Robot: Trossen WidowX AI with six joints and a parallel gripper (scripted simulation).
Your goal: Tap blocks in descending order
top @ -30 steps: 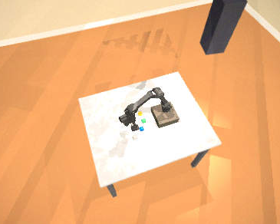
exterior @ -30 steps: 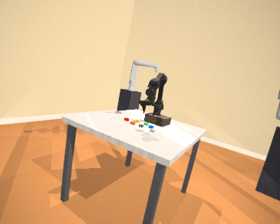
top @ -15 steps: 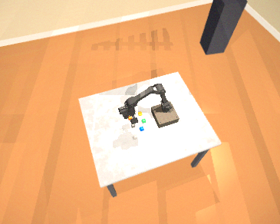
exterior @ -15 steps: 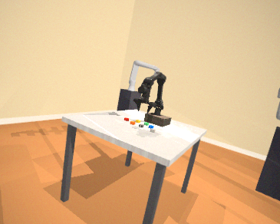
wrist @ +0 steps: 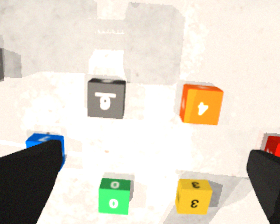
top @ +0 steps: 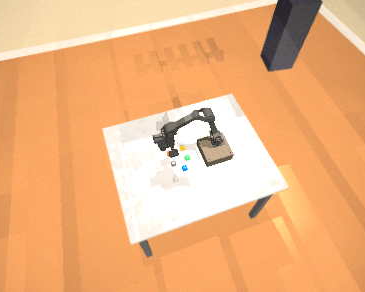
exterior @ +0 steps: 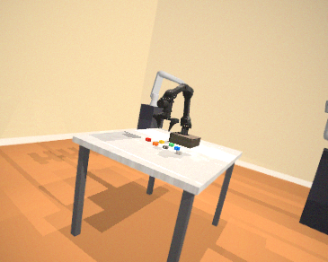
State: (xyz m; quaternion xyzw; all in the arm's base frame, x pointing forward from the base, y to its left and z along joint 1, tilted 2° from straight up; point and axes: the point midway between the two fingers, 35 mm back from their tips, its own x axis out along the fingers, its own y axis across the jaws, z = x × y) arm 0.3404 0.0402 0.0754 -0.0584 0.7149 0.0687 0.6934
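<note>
Right now my gripper tip is 11 cm above the blue block, 9 cm to the right of it and 8 cm past it. Also, from my gripper tip: yellow block: 11 cm below, 10 cm behind, 8 cm to the right; then orange block: 11 cm below, 5 cm to the right; then green block: 12 cm behind, 11 cm below, 1 cm to the left.
</note>
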